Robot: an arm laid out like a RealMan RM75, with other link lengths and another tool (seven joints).
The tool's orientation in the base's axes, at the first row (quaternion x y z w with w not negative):
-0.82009 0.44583 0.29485 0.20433
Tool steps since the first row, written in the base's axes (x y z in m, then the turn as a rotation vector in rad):
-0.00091 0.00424 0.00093 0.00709 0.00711 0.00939
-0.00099 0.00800 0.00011 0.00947 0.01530 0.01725
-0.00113 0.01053 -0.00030 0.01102 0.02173 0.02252
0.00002 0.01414 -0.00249 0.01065 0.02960 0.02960
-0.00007 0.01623 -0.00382 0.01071 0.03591 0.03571
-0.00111 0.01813 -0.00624 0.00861 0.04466 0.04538
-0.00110 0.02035 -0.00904 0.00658 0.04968 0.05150
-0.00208 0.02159 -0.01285 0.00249 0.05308 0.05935
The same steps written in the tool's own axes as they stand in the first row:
-0.00360 -0.00149 0.00212 -0.00756 -0.01041 -0.00486
-0.00538 -0.00332 0.00500 -0.01677 -0.01725 -0.00651
-0.00672 -0.00448 0.00686 -0.02354 -0.02229 -0.00705
-0.00697 -0.00718 0.01030 -0.03322 -0.02657 -0.00749
-0.00740 -0.00809 0.01256 -0.04112 -0.03034 -0.00827
-0.00739 -0.00801 0.01581 -0.05380 -0.03379 -0.00959
-0.00688 -0.00897 0.01922 -0.06181 -0.03511 -0.01052
-0.00552 -0.00850 0.02308 -0.07087 -0.03395 -0.01308

